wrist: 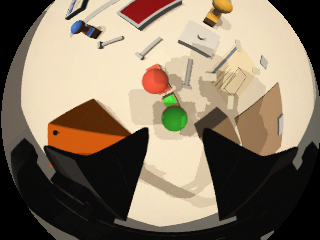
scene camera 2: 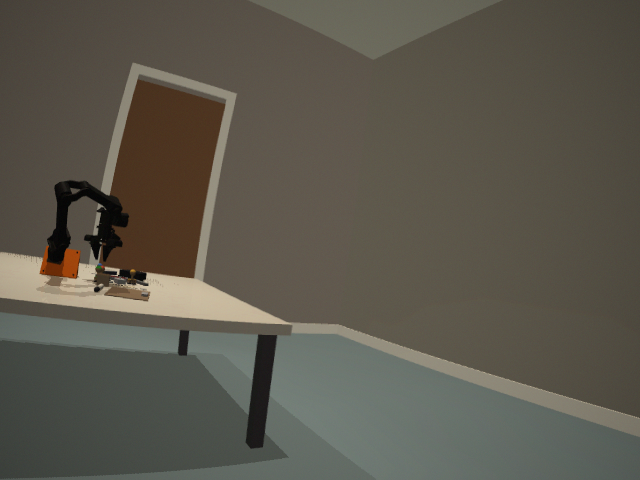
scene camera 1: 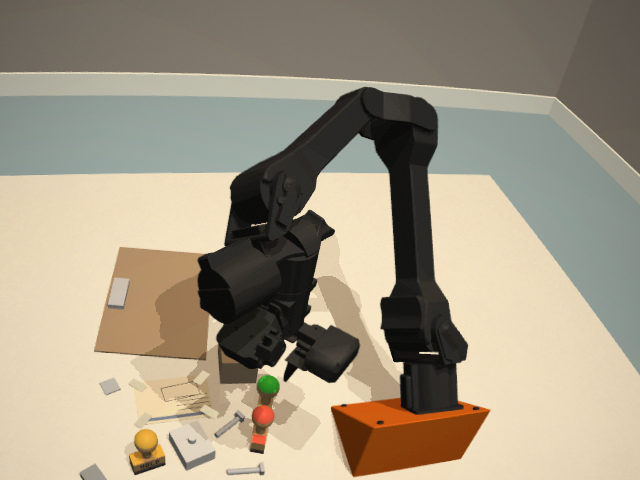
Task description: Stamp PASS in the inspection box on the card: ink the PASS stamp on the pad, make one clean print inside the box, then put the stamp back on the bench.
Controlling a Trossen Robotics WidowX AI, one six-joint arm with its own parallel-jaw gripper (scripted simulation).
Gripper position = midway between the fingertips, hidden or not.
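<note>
My gripper point(scene camera 1: 269, 369) is visible here, the wrist view shows the gripper point(wrist: 176, 132) too, and there's also a look at my gripper point(scene camera 2: 100, 260). There's a stamp with green knob point(wrist: 174, 118) and a stamp with red knob point(scene camera 1: 263, 416). You also get a cardboard box point(scene camera 1: 230, 371), and the wrist view shows the box point(wrist: 216, 120) as well. There's a card point(scene camera 1: 158, 401) too, and the wrist view shows that card point(wrist: 231, 76).
</note>
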